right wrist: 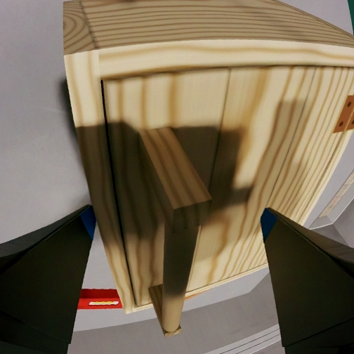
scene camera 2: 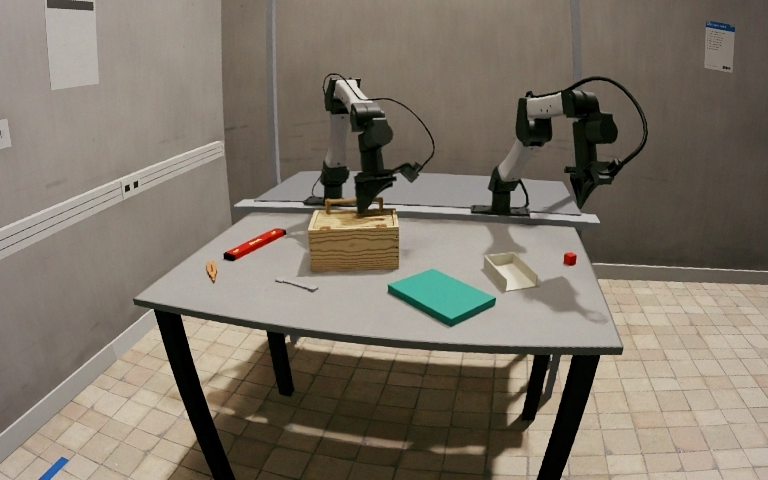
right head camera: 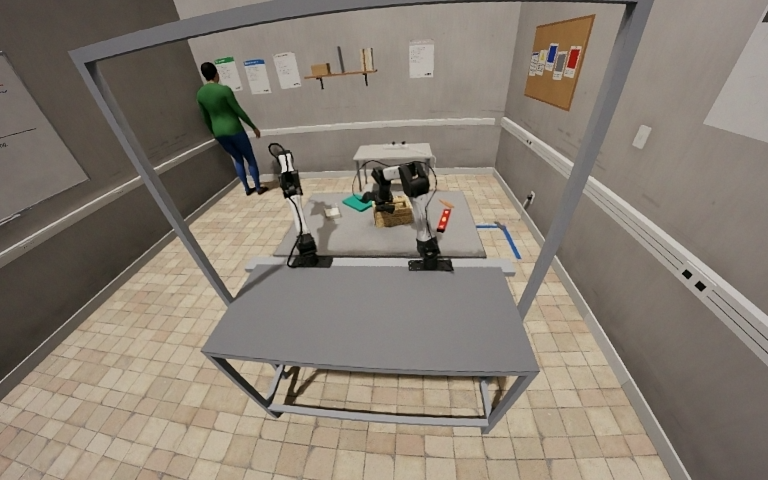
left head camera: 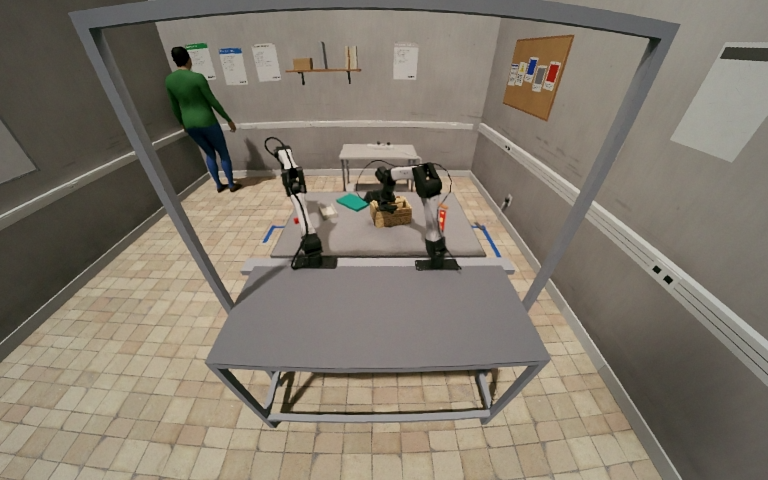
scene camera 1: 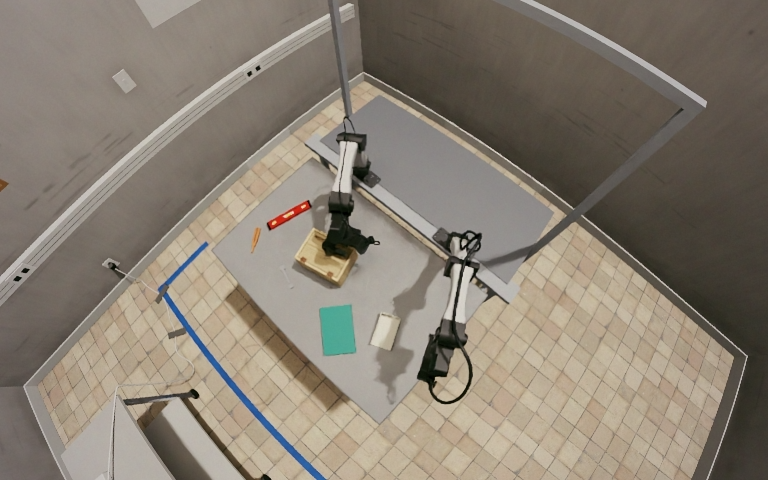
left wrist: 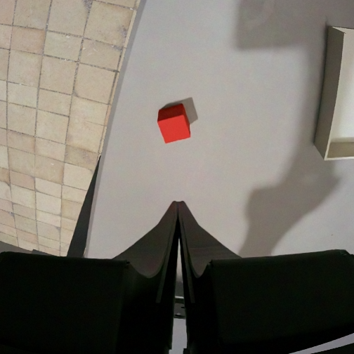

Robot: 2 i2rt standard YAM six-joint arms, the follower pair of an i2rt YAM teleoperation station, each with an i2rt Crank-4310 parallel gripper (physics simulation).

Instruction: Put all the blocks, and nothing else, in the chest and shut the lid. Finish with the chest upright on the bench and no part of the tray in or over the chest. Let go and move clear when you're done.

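Where they show: left gripper, fingertip midpoint: point(scene camera 2: 579, 208); right gripper, fingertip midpoint: point(scene camera 2: 361, 214) point(right head camera: 389, 207) point(left head camera: 389, 207) point(scene camera 1: 332, 248); left arm's base at its link origin: point(scene camera 2: 500, 212) point(right head camera: 312, 263) point(left head camera: 316, 264); right arm's base at its link origin: point(right head camera: 430, 266) point(left head camera: 436, 265) point(scene camera 1: 361, 173).
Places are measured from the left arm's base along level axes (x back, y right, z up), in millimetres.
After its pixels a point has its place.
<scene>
The wooden chest point(scene camera 2: 353, 249) {x -484, y 351, z 41 mm} point(scene camera 1: 310, 272) {x -496, y 392, z 14 mm} point(right wrist: 210, 54) stands upright with its lid shut; its inside is hidden. My right gripper point(right wrist: 178, 211) point(scene camera 2: 364, 210) {x -371, y 361, z 89 mm} is open just above the lid, its fingers on either side of the lid's wooden handle point(right wrist: 180, 270) point(scene camera 2: 338, 200) {x -376, y 417, z 126 mm}, not gripping it. A red block point(scene camera 2: 569, 258) {x -387, y -181, z 7 mm} point(left wrist: 174, 126) point(left head camera: 296, 220) {x -362, y -184, z 10 mm} lies on the bench near the side edge. The cream tray point(scene camera 2: 491, 275) {x -478, y 28, z -8 mm} point(left wrist: 328, 100) lies apart from it. My left gripper point(left wrist: 178, 205) point(scene camera 2: 580, 204) {x -404, y -191, z 146 mm} is shut and empty, raised above the bench near the block.
A teal slab point(scene camera 2: 441, 297) {x -627, y 130, z 6 mm} point(scene camera 1: 337, 330) {x -601, y 131, z 6 mm} lies between chest and tray. A small grey wrench point(scene camera 2: 296, 284) {x -593, y 458, z -8 mm} lies in front of the chest in scene camera 2. A red level point(scene camera 2: 254, 244) {x -403, y 664, z 4 mm} point(scene camera 1: 288, 215) {x -382, y 673, z 0 mm} and an orange tool point(scene camera 2: 211, 270) {x -580, y 710, z -2 mm} point(scene camera 1: 255, 240) {x -575, y 702, z -2 mm} lie on the chest's other side.
</scene>
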